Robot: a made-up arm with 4 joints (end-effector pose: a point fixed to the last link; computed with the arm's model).
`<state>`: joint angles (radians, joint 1 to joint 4).
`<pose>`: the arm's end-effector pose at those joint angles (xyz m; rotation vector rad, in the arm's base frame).
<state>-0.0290 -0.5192 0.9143 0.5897</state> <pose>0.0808 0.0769 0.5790 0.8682 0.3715 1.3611</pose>
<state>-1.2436 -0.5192 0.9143 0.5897</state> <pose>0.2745 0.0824 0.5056 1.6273 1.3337 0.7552</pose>
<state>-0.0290 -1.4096 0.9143 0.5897</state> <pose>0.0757 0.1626 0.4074 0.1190 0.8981 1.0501</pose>
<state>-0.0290 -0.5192 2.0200 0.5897</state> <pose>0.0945 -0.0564 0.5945 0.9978 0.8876 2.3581</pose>
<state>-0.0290 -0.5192 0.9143 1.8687</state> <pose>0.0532 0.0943 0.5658 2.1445 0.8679 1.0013</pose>
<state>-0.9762 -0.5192 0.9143 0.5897</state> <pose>0.2421 0.0798 0.5415 1.4782 1.1264 0.9260</pose>
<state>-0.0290 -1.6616 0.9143 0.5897</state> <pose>0.0741 0.1565 0.3518 -0.0951 1.0232 0.9354</pose>
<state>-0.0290 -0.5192 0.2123 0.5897</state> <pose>0.1429 0.1362 0.5577 0.7154 0.0789 0.7300</pose>
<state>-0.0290 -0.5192 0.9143 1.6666</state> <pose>0.0584 0.0915 0.5649 1.9471 0.7919 1.0929</pose>
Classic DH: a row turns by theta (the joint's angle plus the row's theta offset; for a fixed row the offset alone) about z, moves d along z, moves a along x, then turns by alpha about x. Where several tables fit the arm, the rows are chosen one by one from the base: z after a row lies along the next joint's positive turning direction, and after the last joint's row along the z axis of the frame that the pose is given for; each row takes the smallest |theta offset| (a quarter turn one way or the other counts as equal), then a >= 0, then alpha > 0; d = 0 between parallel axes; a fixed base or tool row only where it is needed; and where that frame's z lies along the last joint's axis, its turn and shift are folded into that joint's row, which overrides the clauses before.
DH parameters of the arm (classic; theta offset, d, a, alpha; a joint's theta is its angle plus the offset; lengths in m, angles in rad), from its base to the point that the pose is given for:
base (fixed): 0.0018 0.3971 0.1249 1.6399
joint 1: -1.5707 0.0597 -0.0091 -1.569
joint 2: -1.257 0.0335 -0.0554 1.3935
joint 3: 0.172 0.1891 -0.1553 -1.2452
joint 4: 0.166 -0.0094 0.0279 1.4395
tool (fixed): 1.8677 0.0096 0 0

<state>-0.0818 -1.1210 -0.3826 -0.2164</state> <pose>0.2092 0.2043 0.4134 -0.8237 0.1065 0.1179</pose>
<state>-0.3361 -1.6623 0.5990 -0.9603</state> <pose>0.0612 0.1992 0.3445 -1.6746 0.5968 1.2918</pose>
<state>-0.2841 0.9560 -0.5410 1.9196</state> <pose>0.3098 -0.1519 0.5915 -2.8777 0.8645 0.6794</pose>
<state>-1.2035 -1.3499 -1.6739 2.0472</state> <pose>0.2220 0.0980 0.2014 0.5893 -0.2534 0.1651</pose>
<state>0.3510 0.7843 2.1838 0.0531</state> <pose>0.0888 -0.2601 0.4353 -0.4581 1.4857 -2.6839</pose>
